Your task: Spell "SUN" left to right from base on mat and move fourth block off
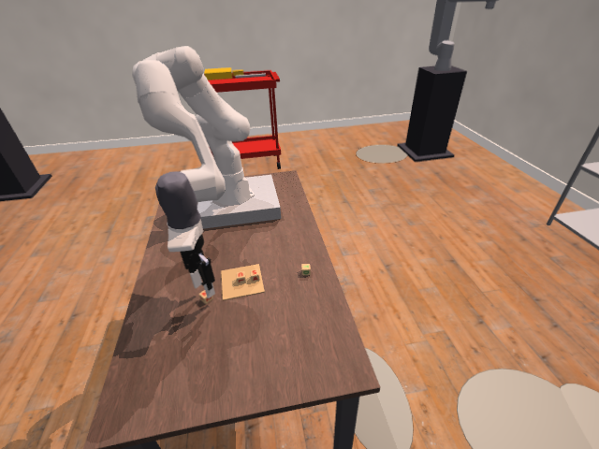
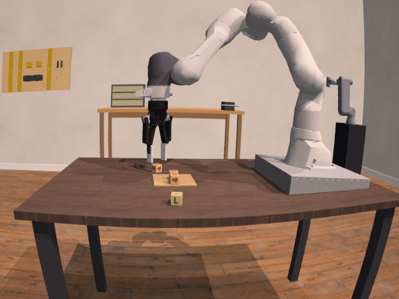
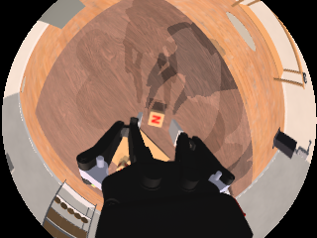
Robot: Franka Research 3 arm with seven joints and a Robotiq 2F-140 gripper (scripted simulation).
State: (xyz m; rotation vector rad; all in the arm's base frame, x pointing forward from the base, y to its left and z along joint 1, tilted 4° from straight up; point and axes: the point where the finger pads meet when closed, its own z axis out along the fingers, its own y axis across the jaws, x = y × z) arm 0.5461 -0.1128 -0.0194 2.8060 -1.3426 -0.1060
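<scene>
Now: the N block 6 cm below my hand. The rest, counted from my hand: mat (12 cm to the left, 7 cm below, 6 cm behind); then S block (17 cm to the left, 6 cm behind, 5 cm below); then U block (12 cm to the left, 6 cm behind, 5 cm below).
</scene>
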